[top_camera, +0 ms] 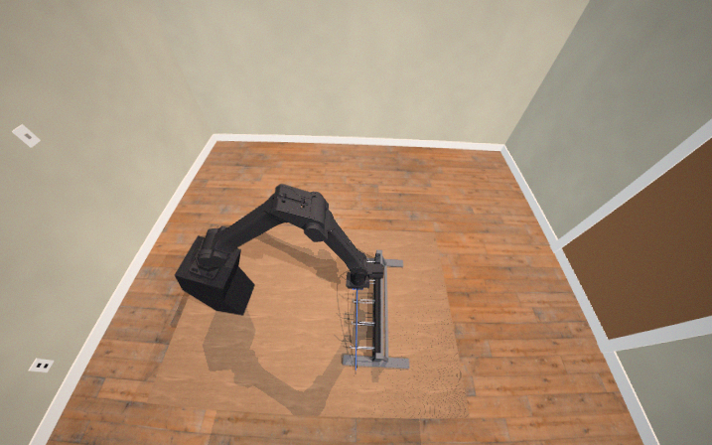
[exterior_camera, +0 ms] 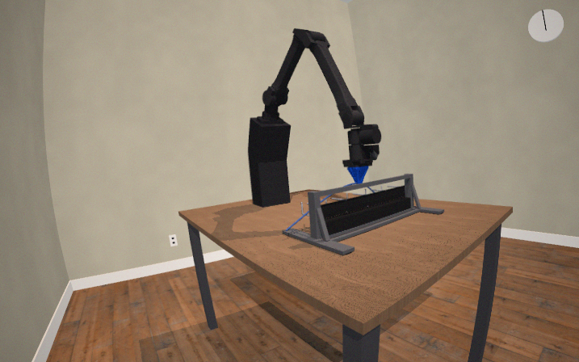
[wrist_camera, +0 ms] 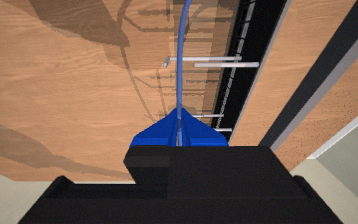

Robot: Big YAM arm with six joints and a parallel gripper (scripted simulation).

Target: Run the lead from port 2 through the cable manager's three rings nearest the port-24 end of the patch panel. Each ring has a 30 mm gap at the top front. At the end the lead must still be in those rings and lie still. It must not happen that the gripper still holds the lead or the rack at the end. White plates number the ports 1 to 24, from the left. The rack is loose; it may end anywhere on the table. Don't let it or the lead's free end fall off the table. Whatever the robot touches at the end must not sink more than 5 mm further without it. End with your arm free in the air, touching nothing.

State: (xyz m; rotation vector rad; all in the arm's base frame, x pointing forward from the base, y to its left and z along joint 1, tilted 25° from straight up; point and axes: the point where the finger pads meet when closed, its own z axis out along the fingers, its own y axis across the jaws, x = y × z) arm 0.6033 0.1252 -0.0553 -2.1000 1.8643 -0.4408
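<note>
Right now the grey rack is 110 mm ahead of my hand, 50 mm below it and 40 mm to the right of it.
</note>
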